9 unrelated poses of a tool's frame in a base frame.
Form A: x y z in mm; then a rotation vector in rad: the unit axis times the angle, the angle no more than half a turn.
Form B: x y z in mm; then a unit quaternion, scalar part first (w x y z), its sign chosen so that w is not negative. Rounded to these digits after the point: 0 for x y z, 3 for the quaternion.
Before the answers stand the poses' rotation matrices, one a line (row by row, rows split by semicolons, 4 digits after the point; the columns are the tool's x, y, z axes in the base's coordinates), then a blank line. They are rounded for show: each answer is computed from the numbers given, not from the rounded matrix.
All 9 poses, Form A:
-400 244 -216 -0.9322 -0.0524 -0.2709
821 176 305 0.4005 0.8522 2.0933
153 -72 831 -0.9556 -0.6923 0.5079
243 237 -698 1.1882 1.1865 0.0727
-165 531 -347 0.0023 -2.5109 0.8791
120 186 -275 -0.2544 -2.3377 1.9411
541 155 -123 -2.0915 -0.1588 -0.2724
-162 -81 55 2.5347 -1.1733 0.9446
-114 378 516 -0.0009 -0.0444 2.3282
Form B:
0.9648 0.2528 0.0721; -0.2076 0.5648 0.7987; 0.1612 -0.7856 0.5974
-0.6122 -0.5752 0.5426; 0.7906 -0.4336 0.4324; -0.0134 0.6937 0.7202
0.6794 -0.0916 -0.7281; 0.6670 0.4907 0.5607; 0.3059 -0.8665 0.3944
0.4449 0.5108 0.7356; 0.5968 0.4433 -0.6688; -0.6677 0.7366 -0.1076
-0.8864 -0.1545 -0.4363; 0.1514 0.7940 -0.5887; 0.4374 -0.5879 -0.6804
-0.9818 0.0689 -0.1768; 0.1864 0.1773 -0.9663; -0.0352 -0.9817 -0.1869
0.9663 0.2229 0.1291; 0.0025 -0.5093 0.8606; 0.2575 -0.8312 -0.4927
0.4829 -0.7393 0.4693; -0.6163 -0.6677 -0.4176; 0.6221 -0.0876 -0.7781
-0.6873 -0.7262 -0.0145; 0.7262 -0.6867 -0.0319; 0.0132 -0.0324 0.9994

-400 244 -216 0.884 -0.448 -0.025 -0.130
821 176 305 0.411 0.159 0.339 0.832
153 -72 831 0.801 -0.446 -0.323 0.237
243 237 -698 0.667 0.527 0.526 0.032
-165 531 -347 0.238 0.001 -0.917 0.321
120 186 -275 0.046 -0.083 -0.766 0.636
541 155 -123 0.491 -0.861 -0.065 -0.112
-162 -81 55 0.096 0.856 -0.396 0.319
-114 378 516 0.395 0.000 -0.018 0.918

